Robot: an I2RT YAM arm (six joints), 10 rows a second.
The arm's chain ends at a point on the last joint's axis. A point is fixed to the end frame.
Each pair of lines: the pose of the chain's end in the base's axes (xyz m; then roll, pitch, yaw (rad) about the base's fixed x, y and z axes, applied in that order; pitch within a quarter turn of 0, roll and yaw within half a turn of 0), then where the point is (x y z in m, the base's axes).
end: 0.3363 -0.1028 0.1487 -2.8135 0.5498 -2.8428
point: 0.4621 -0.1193 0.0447
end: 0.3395 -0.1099 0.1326 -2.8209 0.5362 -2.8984
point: 0.4627 -0.1326 0.0267
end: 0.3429 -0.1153 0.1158 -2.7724 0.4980 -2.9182
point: 0.4619 -0.1486 0.0080
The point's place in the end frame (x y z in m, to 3 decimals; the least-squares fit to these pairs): -0.044 -0.002 0.158
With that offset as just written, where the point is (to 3 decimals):
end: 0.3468 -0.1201 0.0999 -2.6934 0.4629 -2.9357
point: 0.462 -0.168 -0.007
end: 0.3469 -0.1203 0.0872 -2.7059 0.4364 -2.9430
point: 0.459 -0.168 -0.023
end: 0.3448 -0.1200 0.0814 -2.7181 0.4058 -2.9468
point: 0.453 -0.167 -0.033
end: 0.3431 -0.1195 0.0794 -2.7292 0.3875 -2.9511
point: 0.449 -0.165 -0.037
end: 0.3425 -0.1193 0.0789 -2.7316 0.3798 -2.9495
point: 0.447 -0.165 -0.039
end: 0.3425 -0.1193 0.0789 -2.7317 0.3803 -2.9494
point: 0.447 -0.165 -0.039
